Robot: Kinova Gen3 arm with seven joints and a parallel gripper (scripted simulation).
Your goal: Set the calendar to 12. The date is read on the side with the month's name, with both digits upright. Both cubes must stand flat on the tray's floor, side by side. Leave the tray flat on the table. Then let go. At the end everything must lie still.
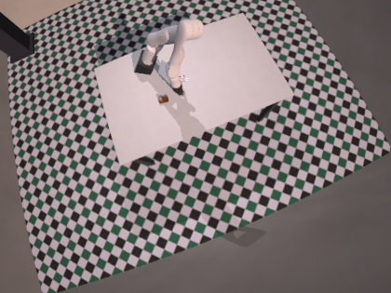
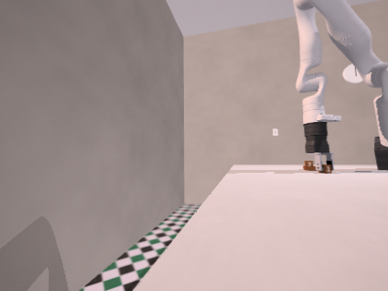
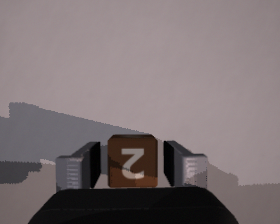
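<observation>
Now: the brown cube 10 mm below my hand. From my hand the other things lie so: brown wooden tray: 150 mm to the right, 20 mm below, 10 mm ahead.
</observation>
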